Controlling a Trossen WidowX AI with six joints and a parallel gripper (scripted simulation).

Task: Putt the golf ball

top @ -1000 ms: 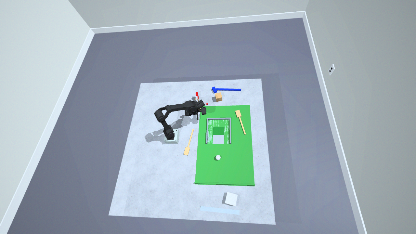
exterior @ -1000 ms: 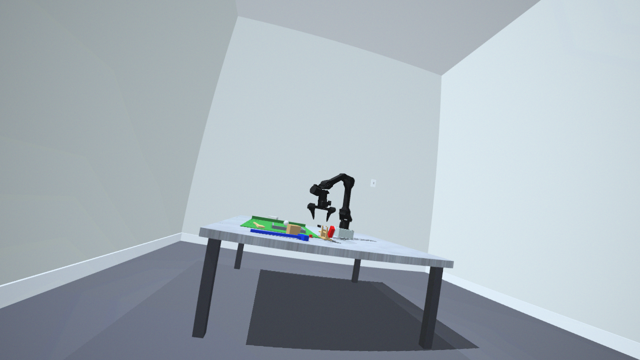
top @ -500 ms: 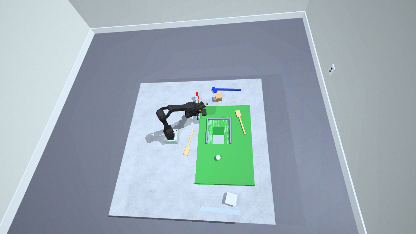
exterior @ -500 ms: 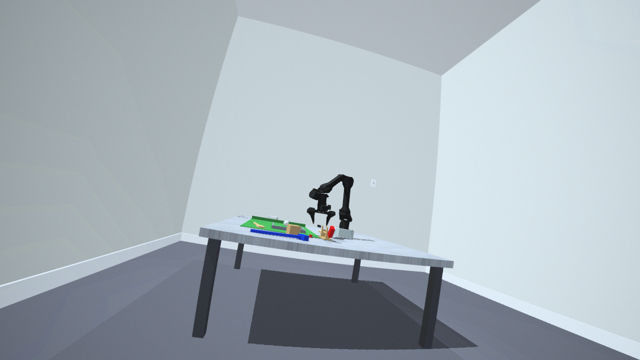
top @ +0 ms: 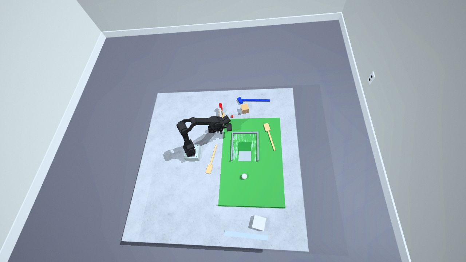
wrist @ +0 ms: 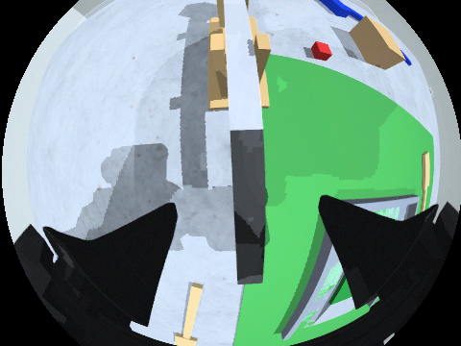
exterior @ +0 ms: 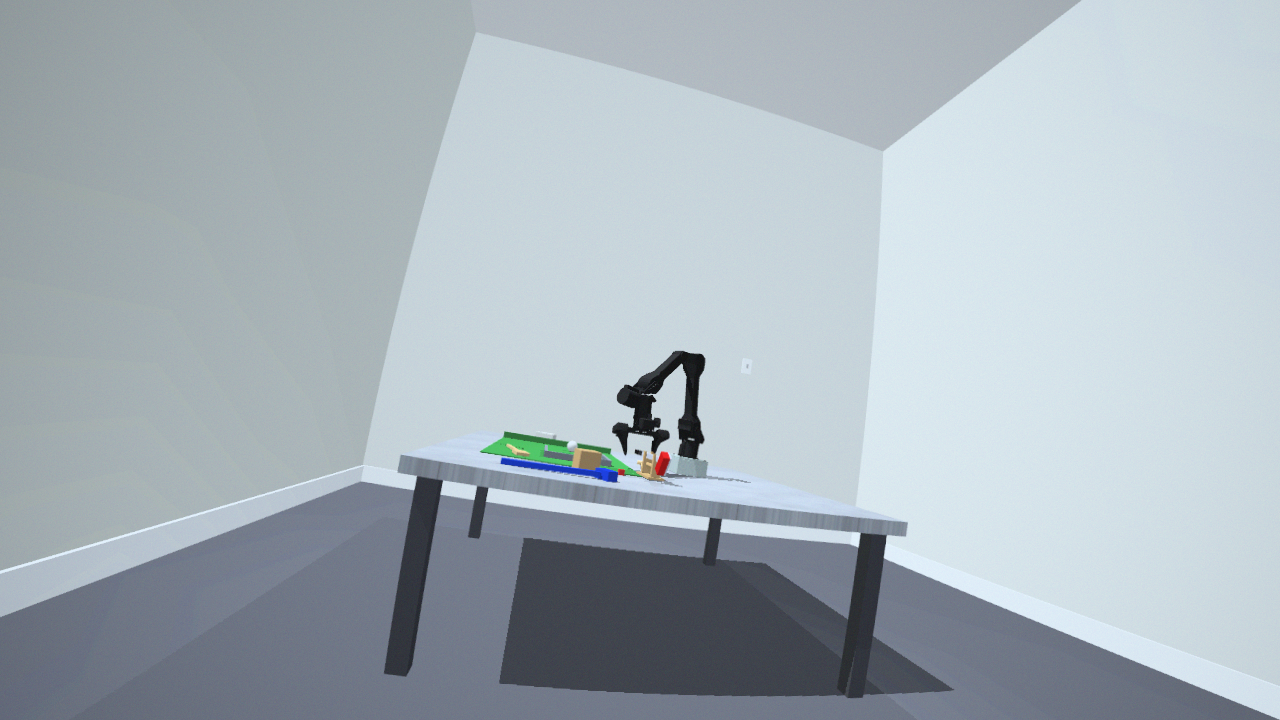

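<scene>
Now: gripper tip 1 cm past the red putter, 11 cm to the right of it and 1 cm below it. From my gripper tip the other things lie so: small red cube (9 cm ahead, 15 cm to the left, 4 cm below); then wooden stand (1 cm behind, 13 cm to the left, 1 cm below); then tan cube (20 cm ahead, 21 cm to the left, 2 cm below).
</scene>
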